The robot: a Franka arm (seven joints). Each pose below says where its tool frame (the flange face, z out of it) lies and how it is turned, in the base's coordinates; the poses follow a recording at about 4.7 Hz.
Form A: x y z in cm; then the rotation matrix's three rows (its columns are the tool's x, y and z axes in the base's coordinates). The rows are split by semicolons.
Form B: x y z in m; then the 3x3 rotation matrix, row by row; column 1 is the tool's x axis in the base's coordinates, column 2 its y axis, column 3 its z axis. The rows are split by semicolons. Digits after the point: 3 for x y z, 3 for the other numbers.
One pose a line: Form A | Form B
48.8, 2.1, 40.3; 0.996, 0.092, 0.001; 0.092, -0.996, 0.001; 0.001, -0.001, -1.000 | 0.488, 0.021, 0.403; 0.996, 0.092, 0.001; 0.092, -0.996, 0.001; 0.001, -0.001, -1.000
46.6, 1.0, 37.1; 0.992, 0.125, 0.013; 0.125, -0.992, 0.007; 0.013, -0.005, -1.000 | 0.466, 0.010, 0.371; 0.992, 0.125, 0.013; 0.125, -0.992, 0.007; 0.013, -0.005, -1.000
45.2, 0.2, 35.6; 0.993, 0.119, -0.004; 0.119, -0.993, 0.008; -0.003, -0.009, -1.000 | 0.452, 0.002, 0.356; 0.993, 0.119, -0.004; 0.119, -0.993, 0.008; -0.003, -0.009, -1.000
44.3, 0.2, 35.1; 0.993, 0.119, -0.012; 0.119, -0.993, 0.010; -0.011, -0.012, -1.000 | 0.443, 0.002, 0.351; 0.993, 0.119, -0.012; 0.119, -0.993, 0.010; -0.011, -0.012, -1.000
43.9, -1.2, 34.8; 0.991, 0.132, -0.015; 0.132, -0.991, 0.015; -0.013, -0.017, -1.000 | 0.439, -0.012, 0.348; 0.991, 0.132, -0.015; 0.132, -0.991, 0.015; -0.013, -0.017, -1.000
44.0, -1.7, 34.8; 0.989, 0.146, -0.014; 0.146, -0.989, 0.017; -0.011, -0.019, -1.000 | 0.440, -0.017, 0.348; 0.989, 0.146, -0.014; 0.146, -0.989, 0.017; -0.011, -0.019, -1.000
